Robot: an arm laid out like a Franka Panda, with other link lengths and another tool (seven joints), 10 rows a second.
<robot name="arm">
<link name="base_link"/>
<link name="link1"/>
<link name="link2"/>
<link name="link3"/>
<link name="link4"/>
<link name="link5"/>
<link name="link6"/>
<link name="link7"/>
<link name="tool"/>
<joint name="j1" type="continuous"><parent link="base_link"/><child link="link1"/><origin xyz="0 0 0.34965" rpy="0 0 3.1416"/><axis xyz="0 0 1"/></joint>
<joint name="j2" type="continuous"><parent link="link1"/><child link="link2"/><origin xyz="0 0 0" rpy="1.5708 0 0"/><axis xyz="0 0 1"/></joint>
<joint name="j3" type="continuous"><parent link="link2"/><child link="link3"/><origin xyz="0 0.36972 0" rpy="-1.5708 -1.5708 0"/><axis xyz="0 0 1"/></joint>
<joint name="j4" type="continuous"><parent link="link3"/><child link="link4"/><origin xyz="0 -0.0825 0" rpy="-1.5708 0 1.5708"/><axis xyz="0 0 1"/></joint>
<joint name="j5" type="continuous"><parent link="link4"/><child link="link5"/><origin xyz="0.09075 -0.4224 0" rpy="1.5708 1.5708 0"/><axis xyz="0 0 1"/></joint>
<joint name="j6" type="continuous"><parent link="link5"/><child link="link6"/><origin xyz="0 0 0" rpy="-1.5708 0 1.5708"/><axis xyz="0 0 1"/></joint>
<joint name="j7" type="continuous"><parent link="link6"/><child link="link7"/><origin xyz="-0.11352 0 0" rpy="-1.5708 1.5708 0"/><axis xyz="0 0 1"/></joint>
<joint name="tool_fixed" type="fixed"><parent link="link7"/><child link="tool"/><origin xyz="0.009 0.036 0.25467" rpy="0.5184 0 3.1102"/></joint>
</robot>
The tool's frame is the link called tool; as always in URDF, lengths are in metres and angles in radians. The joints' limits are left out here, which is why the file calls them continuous.
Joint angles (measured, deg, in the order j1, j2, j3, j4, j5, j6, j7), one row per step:
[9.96, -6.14, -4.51, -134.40, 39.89, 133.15, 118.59]
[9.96, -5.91, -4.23, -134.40, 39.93, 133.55, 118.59]
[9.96, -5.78, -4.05, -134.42, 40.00, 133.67, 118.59]
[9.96, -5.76, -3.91, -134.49, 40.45, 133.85, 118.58]
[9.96, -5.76, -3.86, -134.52, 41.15, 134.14, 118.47]
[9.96, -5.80, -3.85, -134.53, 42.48, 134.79, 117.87]
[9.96, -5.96, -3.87, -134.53, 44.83, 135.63, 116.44]
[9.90, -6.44, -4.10, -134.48, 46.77, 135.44, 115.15]
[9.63, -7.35, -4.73, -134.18, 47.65, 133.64, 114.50]
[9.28, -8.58, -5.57, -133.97, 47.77, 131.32, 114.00]
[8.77, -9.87, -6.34, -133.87, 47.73, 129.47, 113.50]
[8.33, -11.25, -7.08, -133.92, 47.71, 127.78, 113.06]
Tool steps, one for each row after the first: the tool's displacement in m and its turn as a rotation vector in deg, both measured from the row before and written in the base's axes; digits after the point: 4 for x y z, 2 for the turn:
[0.0009, 0.0017, -0.0017, -0.17, -0.09, 0.05]
[-0.0001, 0.0015, -0.0012, -0.03, 0.05, 0.07]
[0.0000, 0.0017, -0.0003, 0.27, -0.02, -0.22]
[0.0011, 0.0010, 0.0006, 0.42, -0.19, -0.44]
[0.0032, 0.0007, 0.0020, 0.72, -0.72, -0.65]
[0.0048, 0.0013, 0.0041, 1.30, -1.33, -0.75]
[0.0020, 0.0008, 0.0062, 1.43, -0.90, -0.32]
[-0.0013, -0.0018, 0.0103, 1.50, -0.19, 0.15]
[-0.0038, -0.0043, 0.0116, 1.22, -0.07, 0.55]
[-0.0031, -0.0069, 0.0116, 0.90, -0.39, 0.29]
[-0.0042, -0.0063, 0.0112, 0.88, -0.42, 0.25]

